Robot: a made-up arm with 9 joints. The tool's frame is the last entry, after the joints. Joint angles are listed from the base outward.
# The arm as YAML. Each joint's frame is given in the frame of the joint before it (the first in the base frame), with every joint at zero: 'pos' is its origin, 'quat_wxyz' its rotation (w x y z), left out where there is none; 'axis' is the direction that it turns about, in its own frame. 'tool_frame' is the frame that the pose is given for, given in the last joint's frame.
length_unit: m
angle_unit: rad
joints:
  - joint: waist
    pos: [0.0, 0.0, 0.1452]
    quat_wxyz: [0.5, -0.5, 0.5, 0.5]
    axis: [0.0, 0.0, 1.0]
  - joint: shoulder
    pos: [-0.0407, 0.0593, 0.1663]
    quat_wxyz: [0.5, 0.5, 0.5, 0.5]
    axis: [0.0, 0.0, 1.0]
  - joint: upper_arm
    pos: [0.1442, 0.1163, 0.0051]
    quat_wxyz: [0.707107, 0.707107, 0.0, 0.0]
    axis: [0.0, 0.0, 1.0]
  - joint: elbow
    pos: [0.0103, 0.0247, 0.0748]
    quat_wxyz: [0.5, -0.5, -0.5, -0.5]
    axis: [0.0, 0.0, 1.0]
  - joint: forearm
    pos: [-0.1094, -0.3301, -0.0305]
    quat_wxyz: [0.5, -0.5, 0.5, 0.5]
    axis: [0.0, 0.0, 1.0]
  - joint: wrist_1
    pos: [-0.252, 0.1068, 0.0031]
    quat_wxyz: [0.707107, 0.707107, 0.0, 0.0]
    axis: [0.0, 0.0, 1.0]
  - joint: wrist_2
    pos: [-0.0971, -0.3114, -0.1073]
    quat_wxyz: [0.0, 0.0, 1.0, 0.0]
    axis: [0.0, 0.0, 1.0]
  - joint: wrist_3
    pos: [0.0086, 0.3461, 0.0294]
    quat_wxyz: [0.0, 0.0, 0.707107, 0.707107]
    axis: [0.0, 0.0, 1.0]
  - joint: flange
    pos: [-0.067, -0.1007, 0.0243]
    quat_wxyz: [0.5, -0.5, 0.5, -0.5]
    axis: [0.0, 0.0, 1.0]
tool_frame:
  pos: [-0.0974, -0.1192, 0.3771]
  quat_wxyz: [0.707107, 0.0, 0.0, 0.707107]
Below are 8 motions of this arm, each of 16 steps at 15 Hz.
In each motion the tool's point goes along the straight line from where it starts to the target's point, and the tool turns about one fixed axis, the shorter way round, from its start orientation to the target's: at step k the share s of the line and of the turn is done. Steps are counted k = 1, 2, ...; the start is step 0. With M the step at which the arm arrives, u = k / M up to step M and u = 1 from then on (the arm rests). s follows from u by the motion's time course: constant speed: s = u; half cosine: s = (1 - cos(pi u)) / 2; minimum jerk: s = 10 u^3 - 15 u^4 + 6 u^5.
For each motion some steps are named. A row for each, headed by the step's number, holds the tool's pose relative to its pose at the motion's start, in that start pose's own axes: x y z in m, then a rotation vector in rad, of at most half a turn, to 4 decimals.
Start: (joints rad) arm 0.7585 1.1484 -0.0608 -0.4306 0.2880 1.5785 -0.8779 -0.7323 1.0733
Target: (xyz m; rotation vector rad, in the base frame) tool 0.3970 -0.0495 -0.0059 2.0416 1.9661 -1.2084
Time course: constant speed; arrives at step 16
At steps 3, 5, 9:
3: 0.0029 -0.0878 -0.0347 -0.2348 0.0019 0.1092
5: 0.0049 -0.1464 -0.0579 -0.3913 0.0032 0.1820
9: 0.0088 -0.2635 -0.1042 -0.7044 0.0057 0.3277

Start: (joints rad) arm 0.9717 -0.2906 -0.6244 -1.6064 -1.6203 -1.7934 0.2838 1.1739 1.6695
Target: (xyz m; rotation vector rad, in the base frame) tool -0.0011 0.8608 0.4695 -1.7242 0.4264 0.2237
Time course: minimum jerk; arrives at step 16
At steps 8, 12, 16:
8: 0.0700 0.1975 -0.1491 -0.4602 -0.3031 -0.1991
12: 0.1256 0.3541 -0.2673 -0.8251 -0.5435 -0.3569
16: 0.1401 0.3950 -0.2982 -0.9204 -0.6063 -0.3982

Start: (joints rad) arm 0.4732 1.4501 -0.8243 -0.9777 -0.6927 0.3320 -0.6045 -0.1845 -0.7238
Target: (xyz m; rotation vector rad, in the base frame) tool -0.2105 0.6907 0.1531 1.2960 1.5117 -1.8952
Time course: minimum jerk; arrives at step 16
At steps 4, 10, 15, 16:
4: 0.0201 -0.0418 0.0453 -0.0730 0.0668 -0.0798
10: 0.1410 -0.2928 0.3174 -0.5115 0.4680 -0.5587
15: 0.1941 -0.4031 0.4369 -0.7041 0.6443 -0.7692
16: 0.1945 -0.4040 0.4379 -0.7057 0.6457 -0.7709

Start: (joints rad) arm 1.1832 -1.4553 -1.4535 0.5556 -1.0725 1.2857 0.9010 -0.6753 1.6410
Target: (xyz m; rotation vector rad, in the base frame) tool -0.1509 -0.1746 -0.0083 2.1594 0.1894 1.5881
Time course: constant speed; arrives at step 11
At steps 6, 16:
6: -0.0650 -0.1528 0.0587 0.0069 0.0626 0.5221
16: -0.1191 -0.2802 0.1075 0.0126 0.1147 0.9572

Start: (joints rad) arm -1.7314 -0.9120 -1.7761 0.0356 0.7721 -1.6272 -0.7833 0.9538 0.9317
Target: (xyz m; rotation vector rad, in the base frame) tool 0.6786 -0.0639 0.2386 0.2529 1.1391 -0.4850
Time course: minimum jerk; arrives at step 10
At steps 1, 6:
1: -0.0024 -0.0074 -0.0031 0.0122 -0.0068 0.0074
6: -0.1882 -0.5912 -0.2469 0.9720 -0.5462 0.5871

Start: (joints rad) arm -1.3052 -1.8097 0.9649 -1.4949 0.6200 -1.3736 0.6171 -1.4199 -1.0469
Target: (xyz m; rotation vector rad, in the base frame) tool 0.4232 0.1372 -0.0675 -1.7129 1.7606 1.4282
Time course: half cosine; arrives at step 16
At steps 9, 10, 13, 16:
9: 0.2756 -0.0733 -0.3211 0.1023 -0.9742 -1.3779
10: 0.3189 -0.0848 -0.3715 0.1183 -1.1271 -1.5942
13: 0.4224 -0.1123 -0.4921 0.1567 -1.4929 -2.1116
16: 0.4612 -0.1226 -0.5374 0.1711 -1.6303 -2.3059

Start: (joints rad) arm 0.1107 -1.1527 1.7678 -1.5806 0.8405 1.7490 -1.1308 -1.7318 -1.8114
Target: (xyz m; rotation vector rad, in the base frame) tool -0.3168 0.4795 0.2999 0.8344 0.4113 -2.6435
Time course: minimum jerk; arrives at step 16
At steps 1, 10, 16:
1: -0.0010 0.0002 -0.0006 0.0012 -0.0006 -0.0001
10: -0.3272 0.0505 -0.2087 0.4054 -0.1865 -0.0166
16: -0.4514 0.0697 -0.2880 0.5593 -0.2574 -0.0230

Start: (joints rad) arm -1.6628 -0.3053 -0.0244 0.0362 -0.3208 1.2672 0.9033 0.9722 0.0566
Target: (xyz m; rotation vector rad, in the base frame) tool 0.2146 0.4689 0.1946 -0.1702 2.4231 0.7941
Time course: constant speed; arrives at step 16
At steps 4, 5, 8, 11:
4: 0.0552 0.0118 -0.1483 -0.0592 -0.3512 -0.2717
5: 0.0690 0.0147 -0.1854 -0.0740 -0.4390 -0.3396
8: 0.1104 0.0235 -0.2966 -0.1184 -0.7024 -0.5433
11: 0.1517 0.0324 -0.4078 -0.1628 -0.9658 -0.7471

